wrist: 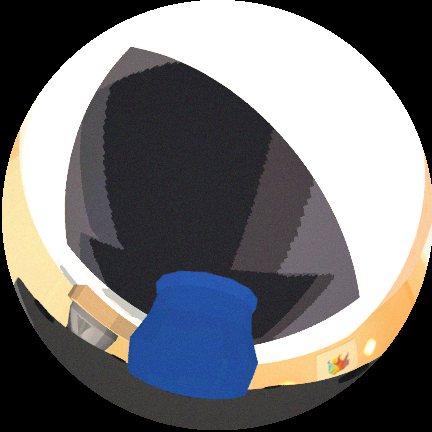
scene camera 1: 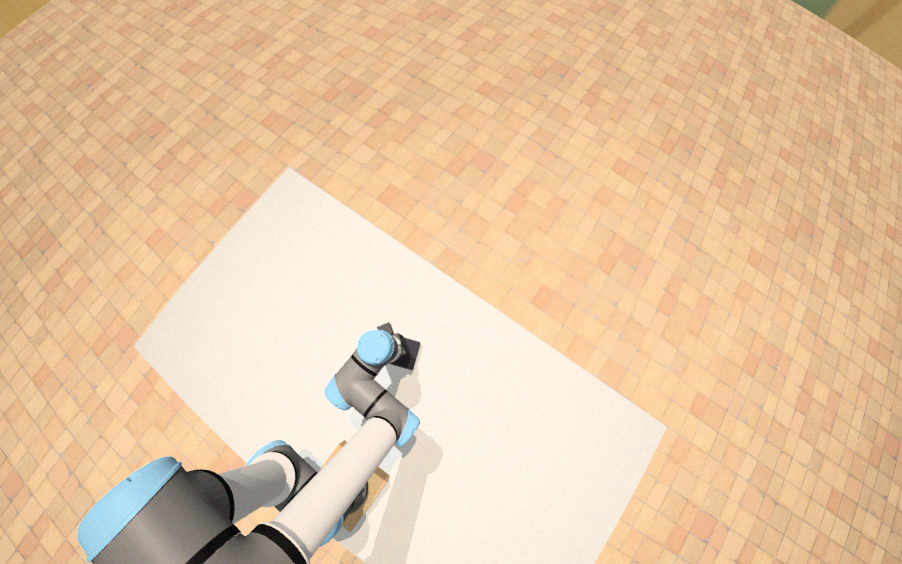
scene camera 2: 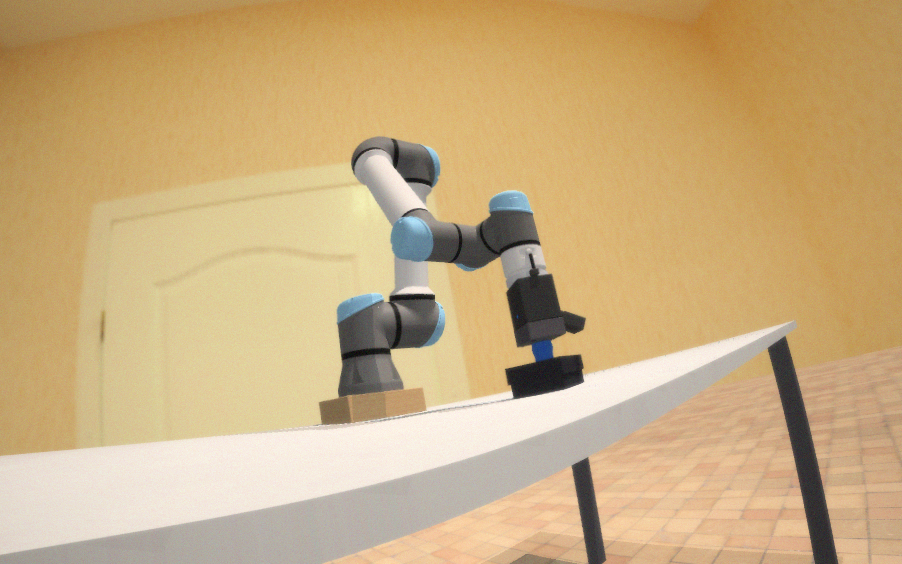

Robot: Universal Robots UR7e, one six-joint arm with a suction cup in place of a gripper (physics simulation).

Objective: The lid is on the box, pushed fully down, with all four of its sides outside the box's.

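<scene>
The dark, square lid sits over the box on the table. In scene camera 2, a low, narrower strip of the box shows under the lid's rim. Both are nearly black, so the gap between their walls cannot be seen. The lid looks about level. The blue suction cup, my gripper, touches the lid's top and is shut on it. The arm hides part of the lid in scene camera 1. The lid hides the box in the wrist view.
The white table carries the arm's wooden base block. The arm's forearm reaches over the table from the base. A dark camera bracket juts out beside the tool above the lid.
</scene>
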